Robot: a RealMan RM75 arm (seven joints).
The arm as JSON. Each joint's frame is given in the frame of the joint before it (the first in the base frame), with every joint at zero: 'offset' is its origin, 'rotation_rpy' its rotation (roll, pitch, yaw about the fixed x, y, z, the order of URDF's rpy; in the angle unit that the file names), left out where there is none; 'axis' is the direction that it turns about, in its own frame. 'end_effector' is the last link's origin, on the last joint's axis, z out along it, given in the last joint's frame.
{
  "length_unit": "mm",
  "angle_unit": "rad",
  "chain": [
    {
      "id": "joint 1",
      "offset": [
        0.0,
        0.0,
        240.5
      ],
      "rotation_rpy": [
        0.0,
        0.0,
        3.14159
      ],
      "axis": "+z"
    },
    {
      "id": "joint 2",
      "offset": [
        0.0,
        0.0,
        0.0
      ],
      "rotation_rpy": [
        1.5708,
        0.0,
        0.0
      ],
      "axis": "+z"
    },
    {
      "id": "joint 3",
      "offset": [
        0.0,
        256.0,
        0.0
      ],
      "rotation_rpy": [
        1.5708,
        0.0,
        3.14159
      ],
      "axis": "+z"
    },
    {
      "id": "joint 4",
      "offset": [
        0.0,
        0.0,
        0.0
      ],
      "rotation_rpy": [
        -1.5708,
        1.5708,
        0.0
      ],
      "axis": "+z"
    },
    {
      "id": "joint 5",
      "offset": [
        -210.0,
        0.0,
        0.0
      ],
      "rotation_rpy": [
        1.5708,
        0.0,
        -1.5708
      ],
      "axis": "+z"
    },
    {
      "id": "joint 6",
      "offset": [
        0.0,
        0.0,
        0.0
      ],
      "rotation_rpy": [
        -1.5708,
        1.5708,
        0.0
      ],
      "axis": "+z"
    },
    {
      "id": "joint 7",
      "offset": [
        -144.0,
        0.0,
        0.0
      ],
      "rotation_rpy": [
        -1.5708,
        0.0,
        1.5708
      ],
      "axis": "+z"
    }
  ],
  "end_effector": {
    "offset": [
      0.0,
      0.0,
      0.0
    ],
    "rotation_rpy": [
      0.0,
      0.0,
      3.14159
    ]
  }
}
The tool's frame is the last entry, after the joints.
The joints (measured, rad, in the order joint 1, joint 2, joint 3, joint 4, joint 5, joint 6, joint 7), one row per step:
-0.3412 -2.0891 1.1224 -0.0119 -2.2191 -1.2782 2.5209
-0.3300 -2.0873 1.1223 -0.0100 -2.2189 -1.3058 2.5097
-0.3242 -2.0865 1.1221 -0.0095 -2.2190 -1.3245 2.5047
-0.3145 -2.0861 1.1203 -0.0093 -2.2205 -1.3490 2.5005
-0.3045 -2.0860 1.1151 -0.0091 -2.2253 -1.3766 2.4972
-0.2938 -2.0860 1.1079 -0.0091 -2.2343 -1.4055 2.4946
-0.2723 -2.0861 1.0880 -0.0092 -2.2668 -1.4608 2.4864
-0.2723 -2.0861 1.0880 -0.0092 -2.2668 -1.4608 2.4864
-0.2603 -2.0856 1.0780 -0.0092 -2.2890 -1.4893 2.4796
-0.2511 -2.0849 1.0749 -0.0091 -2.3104 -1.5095 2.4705
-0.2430 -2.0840 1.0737 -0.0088 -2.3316 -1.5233 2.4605
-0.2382 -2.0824 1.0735 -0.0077 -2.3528 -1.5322 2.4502
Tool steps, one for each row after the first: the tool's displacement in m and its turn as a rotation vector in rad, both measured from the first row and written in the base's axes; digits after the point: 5 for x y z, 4 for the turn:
0.00056 -0.00352 0.00245 0.0062 -0.0229 -0.0057
0.00142 -0.00550 0.00389 0.0108 -0.0369 -0.0120
0.00208 -0.00877 0.00581 0.0194 -0.0548 -0.0177
0.00289 -0.01171 0.00857 0.0349 -0.0754 -0.0229
0.00343 -0.01454 0.01210 0.0564 -0.0973 -0.0259
0.00312 -0.01901 0.02146 0.1164 -0.1445 -0.0202
0.00312 -0.01901 0.02146 0.1164 -0.1445 -0.0202
0.00221 -0.02146 0.02727 0.1521 -0.1699 -0.0138
0.00117 -0.02342 0.03180 0.1781 -0.1907 -0.0065
-0.00037 -0.02505 0.03579 0.2004 -0.2081 0.0037
-0.00188 -0.02539 0.03974 0.2206 -0.2223 0.0133

